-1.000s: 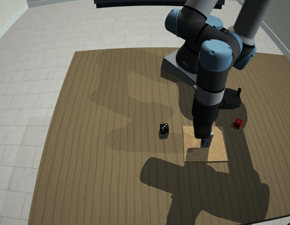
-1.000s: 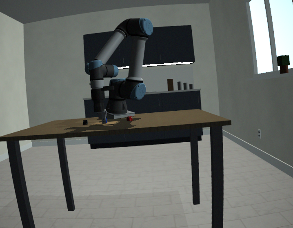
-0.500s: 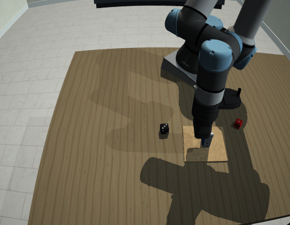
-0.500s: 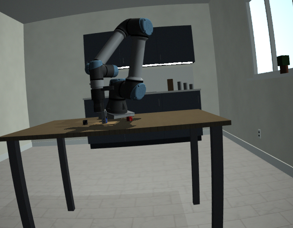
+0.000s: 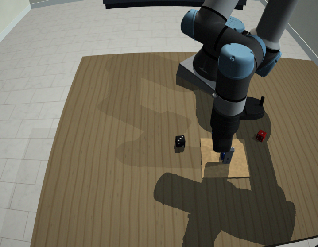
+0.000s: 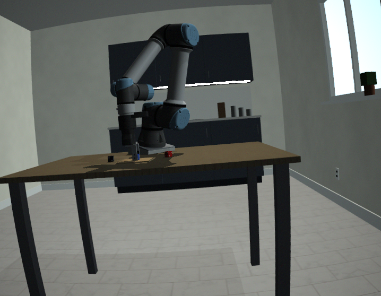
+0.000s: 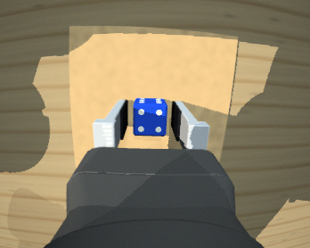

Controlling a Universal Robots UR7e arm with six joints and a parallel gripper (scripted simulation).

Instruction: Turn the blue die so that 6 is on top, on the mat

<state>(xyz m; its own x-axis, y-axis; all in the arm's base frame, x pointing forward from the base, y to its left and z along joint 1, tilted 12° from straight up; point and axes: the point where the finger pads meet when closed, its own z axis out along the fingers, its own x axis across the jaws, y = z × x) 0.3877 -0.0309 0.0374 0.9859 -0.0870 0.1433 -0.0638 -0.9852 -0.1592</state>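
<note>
The blue die lies 1 cm below my hand. Round my hand: black die 13 cm to the right, 6 cm behind, 1 cm below; red die 13 cm to the left, 6 cm behind, 1 cm below; tan mat 2 cm below.
</note>
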